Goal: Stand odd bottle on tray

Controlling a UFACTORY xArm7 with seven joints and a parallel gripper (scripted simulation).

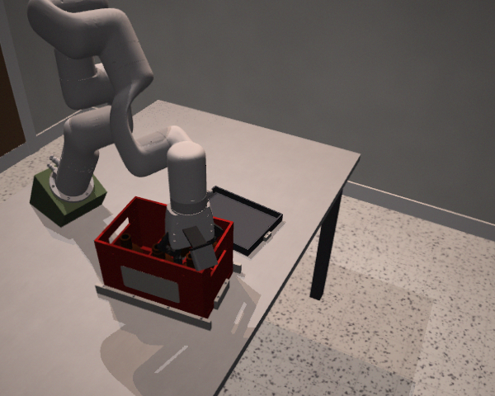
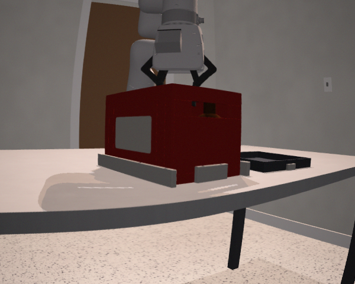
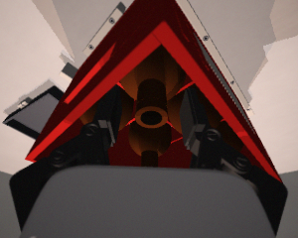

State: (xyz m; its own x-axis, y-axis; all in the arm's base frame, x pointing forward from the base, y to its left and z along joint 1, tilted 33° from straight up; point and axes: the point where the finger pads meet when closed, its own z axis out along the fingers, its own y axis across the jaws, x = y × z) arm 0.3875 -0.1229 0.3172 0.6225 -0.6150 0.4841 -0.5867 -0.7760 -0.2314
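My hand is 90 mm past the red crate, 40 mm to the right of it and 70 mm above it. Round my hand: black tray 40 mm behind, 320 mm to the left, 150 mm below.
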